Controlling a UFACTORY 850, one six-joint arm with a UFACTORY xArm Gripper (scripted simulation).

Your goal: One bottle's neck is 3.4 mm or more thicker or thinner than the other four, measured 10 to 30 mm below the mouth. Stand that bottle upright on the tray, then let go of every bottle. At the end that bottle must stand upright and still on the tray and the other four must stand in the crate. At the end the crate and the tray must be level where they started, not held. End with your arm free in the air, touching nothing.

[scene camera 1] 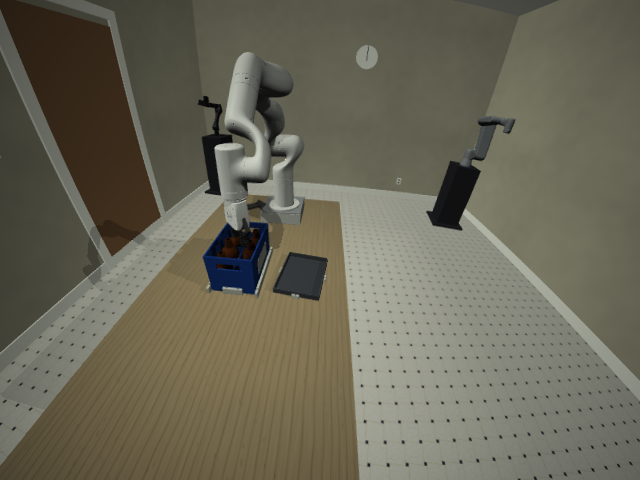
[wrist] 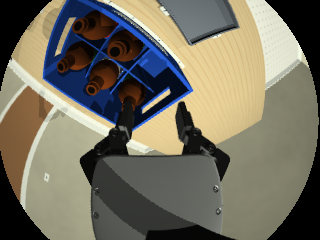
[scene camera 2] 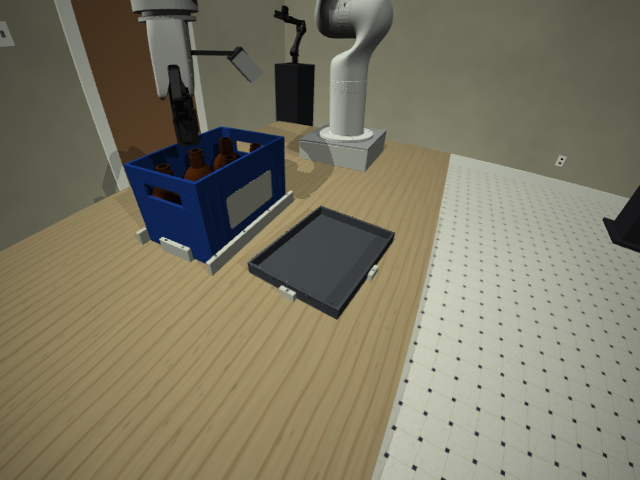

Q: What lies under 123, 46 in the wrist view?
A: A bottle.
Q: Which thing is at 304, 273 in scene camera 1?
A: A dark grey tray.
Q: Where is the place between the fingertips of my gripper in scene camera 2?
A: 189, 138
